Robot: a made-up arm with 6 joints.
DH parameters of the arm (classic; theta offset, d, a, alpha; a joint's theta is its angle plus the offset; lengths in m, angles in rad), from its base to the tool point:
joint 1: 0 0.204 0 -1.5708
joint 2: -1.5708 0 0.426 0
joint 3: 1.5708 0.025 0 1.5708
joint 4: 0 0.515 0 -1.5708
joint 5: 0 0 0 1.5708
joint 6: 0 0.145 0 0
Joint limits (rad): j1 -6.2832..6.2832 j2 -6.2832..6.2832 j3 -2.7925..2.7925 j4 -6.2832..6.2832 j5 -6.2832..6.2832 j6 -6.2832..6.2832
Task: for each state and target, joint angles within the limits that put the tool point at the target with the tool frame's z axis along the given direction. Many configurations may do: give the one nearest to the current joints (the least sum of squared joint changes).
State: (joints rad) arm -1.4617 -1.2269 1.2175 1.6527 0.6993 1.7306
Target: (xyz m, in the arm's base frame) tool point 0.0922 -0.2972 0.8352 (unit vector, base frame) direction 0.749 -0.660 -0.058
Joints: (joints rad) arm -1.7760 -0.5722 1.5648 1.2193 1.1793 1.7306
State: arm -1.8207 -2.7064 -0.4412 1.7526 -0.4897 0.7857
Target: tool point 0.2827 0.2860 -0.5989 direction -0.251 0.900 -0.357
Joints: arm -2.6176 -2.1584 -0.9841 1.8232 -1.2060 0.7857
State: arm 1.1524 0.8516 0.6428 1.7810 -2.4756 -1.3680
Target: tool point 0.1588 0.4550 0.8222 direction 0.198 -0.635 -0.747
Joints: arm 1.2928 0.4161 0.4418 2.0750 -2.7121 -1.3680
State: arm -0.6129 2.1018 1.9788 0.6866 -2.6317 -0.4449
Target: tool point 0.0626 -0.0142 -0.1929 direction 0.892 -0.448 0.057
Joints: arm -0.3476 2.0152 2.2515 0.3027 -2.7367 -0.4449
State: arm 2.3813 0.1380 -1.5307 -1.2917 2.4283 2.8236
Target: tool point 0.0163 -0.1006 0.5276 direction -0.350 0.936 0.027
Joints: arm 1.9492 0.6880 -2.2770 -1.1693 3.1193 2.8236
